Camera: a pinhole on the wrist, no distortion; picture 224 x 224 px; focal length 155.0 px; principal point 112.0 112.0 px. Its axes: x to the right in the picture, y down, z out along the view. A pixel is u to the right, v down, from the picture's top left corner.
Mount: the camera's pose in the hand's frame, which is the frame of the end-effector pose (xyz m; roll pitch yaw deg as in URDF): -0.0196 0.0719 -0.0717 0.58 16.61 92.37
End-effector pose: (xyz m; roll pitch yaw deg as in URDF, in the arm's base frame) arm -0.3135 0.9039 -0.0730 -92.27 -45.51 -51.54
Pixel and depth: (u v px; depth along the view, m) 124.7 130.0 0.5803
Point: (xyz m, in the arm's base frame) 0.1403 1.0721 -0.3468
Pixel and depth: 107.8 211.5 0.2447
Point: -0.2042 1.0250 -0.2944
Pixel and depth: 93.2 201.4 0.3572
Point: -0.1319 1.1252 -0.3282
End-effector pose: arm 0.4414 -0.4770 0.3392 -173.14 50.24 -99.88
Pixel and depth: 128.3 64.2 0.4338
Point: 0.2755 -0.2423 0.0254
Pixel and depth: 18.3 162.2 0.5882
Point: 0.7146 0.0545 0.1207
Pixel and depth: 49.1 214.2 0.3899
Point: 0.5368 -0.0448 0.3237
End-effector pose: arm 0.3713 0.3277 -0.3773 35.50 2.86 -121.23
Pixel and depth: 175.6 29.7 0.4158
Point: 0.3753 0.0738 0.0477
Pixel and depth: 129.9 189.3 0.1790
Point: 0.4741 0.3845 -0.2139
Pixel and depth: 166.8 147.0 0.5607
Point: 0.5234 0.3828 0.2059
